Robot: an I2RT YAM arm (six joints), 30 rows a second.
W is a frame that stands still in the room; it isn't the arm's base.
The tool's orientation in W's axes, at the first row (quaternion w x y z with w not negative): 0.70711, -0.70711, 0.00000, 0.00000
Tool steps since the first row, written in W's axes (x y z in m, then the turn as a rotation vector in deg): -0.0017, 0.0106, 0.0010, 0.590, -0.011, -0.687; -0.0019, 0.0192, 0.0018, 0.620, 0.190, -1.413; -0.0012, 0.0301, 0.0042, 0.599, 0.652, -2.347; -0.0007, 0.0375, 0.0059, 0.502, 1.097, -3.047; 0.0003, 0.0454, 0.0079, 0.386, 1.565, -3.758; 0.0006, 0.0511, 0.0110, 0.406, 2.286, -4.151
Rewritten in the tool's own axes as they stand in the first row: -0.0017, -0.0010, 0.0106, 0.590, 0.687, -0.011; -0.0019, -0.0018, 0.0192, 0.620, 1.413, 0.190; -0.0012, -0.0042, 0.0301, 0.599, 2.347, 0.652; -0.0007, -0.0059, 0.0375, 0.502, 3.047, 1.097; 0.0003, -0.0079, 0.0454, 0.386, 3.758, 1.565; 0.0006, -0.0110, 0.0511, 0.406, 4.151, 2.286
